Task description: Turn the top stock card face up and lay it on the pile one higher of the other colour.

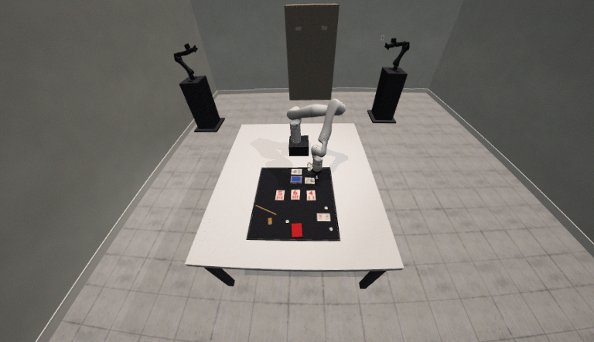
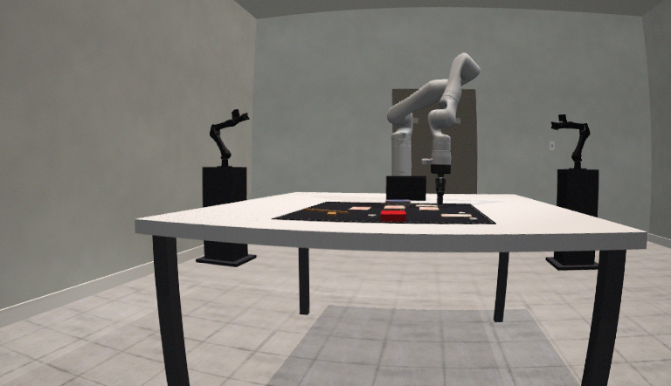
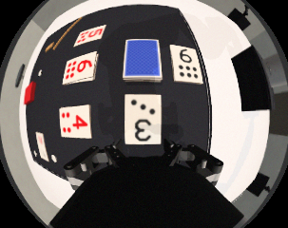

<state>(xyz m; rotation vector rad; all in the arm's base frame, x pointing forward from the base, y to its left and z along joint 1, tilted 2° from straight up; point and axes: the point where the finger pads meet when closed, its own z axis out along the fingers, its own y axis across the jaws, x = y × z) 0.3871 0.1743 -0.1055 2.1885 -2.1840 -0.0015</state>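
My gripper is now 40 mm to the left of the blue-backed card and 10 mm above it. The rest, counted from my hand: black mat 170 mm ahead, 160 mm to the right, 30 mm below; black 6 card 90 mm behind, 160 mm to the right, 10 mm below; red block 430 mm ahead, 130 mm to the right.
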